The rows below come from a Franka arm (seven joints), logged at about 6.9 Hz.
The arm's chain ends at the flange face. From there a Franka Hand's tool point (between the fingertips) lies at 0.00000 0.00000 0.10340 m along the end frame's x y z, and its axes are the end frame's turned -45 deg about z.
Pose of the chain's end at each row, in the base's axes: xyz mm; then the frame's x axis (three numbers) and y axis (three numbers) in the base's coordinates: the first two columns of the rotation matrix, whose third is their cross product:
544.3 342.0 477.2 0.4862 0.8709 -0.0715 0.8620 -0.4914 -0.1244
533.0 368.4 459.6 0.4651 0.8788 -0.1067 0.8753 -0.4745 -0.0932
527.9 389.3 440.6 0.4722 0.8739 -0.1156 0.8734 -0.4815 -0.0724
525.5 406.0 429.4 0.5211 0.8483 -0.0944 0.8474 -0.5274 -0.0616
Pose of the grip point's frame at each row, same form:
529.5 341.9 374.9 -0.2657 0.9633 0.0374 0.9533 0.2683 -0.1385
519.3 363.2 357.2 -0.2901 0.9569 -0.0095 0.9478 0.2859 -0.1414
515.6 382.4 338.2 -0.2837 0.9584 -0.0305 0.9515 0.2775 -0.1329
514.9 401.0 326.7 -0.2307 0.9728 -0.0232 0.9677 0.2269 -0.1103

